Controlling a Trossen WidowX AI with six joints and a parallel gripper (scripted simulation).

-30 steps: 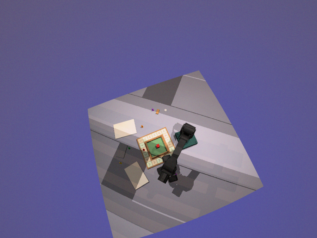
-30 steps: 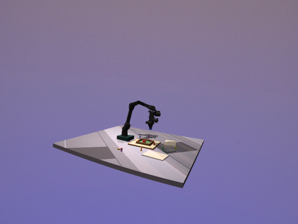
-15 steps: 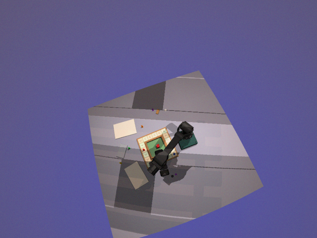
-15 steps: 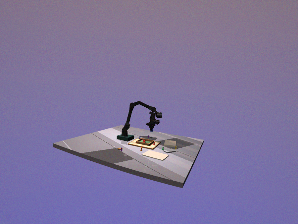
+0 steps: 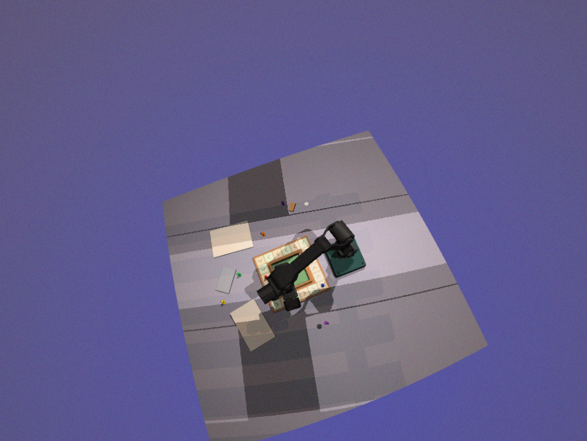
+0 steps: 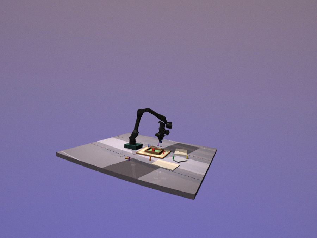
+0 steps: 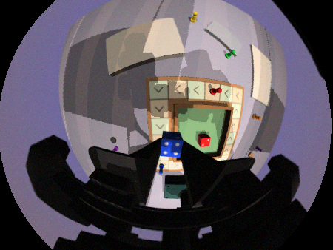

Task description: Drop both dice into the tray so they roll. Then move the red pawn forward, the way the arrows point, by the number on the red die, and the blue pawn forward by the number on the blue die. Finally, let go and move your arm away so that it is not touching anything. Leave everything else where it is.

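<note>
My gripper tip is now 100 mm short of the red pawn, 90 mm to the left of it and 80 mm above it. From my gripper tip the other things lie so: green pawn 230 mm ahead, 130 mm to the right, 90 mm below; blue pawn 140 mm behind, 80 mm below; green tray 10 mm behind, 90 mm to the right, 100 mm below.
</note>
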